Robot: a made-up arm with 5 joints.
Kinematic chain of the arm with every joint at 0, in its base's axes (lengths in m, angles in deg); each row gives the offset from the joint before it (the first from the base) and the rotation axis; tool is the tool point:
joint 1: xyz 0 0 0.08 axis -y
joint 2: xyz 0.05 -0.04 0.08 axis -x
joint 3: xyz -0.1 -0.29 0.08 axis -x
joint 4: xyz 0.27 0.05 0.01 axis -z
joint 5: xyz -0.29 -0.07 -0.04 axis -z
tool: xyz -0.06 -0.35 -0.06
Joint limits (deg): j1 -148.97..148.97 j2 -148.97..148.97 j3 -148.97..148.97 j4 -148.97..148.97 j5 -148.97..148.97
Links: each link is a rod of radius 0.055 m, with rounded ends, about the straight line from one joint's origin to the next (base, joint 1, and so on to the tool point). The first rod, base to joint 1, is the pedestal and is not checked.
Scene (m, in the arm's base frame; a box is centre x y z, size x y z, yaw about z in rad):
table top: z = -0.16
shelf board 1: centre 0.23 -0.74 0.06 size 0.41 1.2 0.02 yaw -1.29
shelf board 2: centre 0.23 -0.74 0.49 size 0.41 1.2 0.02 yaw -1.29
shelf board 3: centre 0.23 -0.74 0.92 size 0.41 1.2 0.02 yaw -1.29
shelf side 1: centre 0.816 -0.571 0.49 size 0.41 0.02 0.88 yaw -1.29
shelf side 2: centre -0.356 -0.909 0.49 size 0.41 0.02 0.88 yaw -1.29
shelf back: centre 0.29 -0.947 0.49 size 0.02 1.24 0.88 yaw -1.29
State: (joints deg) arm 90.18 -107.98 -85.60 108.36 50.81
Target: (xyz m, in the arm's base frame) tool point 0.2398 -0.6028 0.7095
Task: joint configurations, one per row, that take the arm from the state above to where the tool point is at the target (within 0.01 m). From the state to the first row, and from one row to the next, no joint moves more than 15 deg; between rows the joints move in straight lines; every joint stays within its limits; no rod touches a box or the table.
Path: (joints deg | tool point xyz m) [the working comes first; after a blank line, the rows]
Joints at the target: 103.94 -111.78 -92.10 134.94 65.40
Straight joint move there: touches shelf board 2.

1: 100.32 -118.23 -77.61 111.24 36.73 | 0.2834 -0.6465 0.2587
2: 110.46 -128.48 -69.62 114.11 22.65 | 0.2629 -0.5579 0.2619
3: 120.61 -138.72 -61.64 116.99 8.57 | 0.2323 -0.4617 0.2632
4: 130.75 -148.97 -53.65 119.87 -5.51 | 0.1913 -0.3615 0.2576
5: 132.92 -148.97 -62.01 122.63 8.20 | 0.2106 -0.3988 0.4012
6: 135.09 -148.97 -70.38 125.39 21.92 | 0.2048 -0.3955 0.5579
7: 137.26 -148.97 -78.74 128.16 35.63 | 0.1677 -0.3529 0.7095
8: 126.16 -136.57 -83.19 130.42 45.55 | 0.2030 -0.4566 0.7114
9: 115.05 -124.18 -87.64 132.68 55.47 | 0.2254 -0.5418 0.7087
10: 103.94 -111.78 -92.10 134.94 65.40 | 0.2399 -0.6028 0.7095

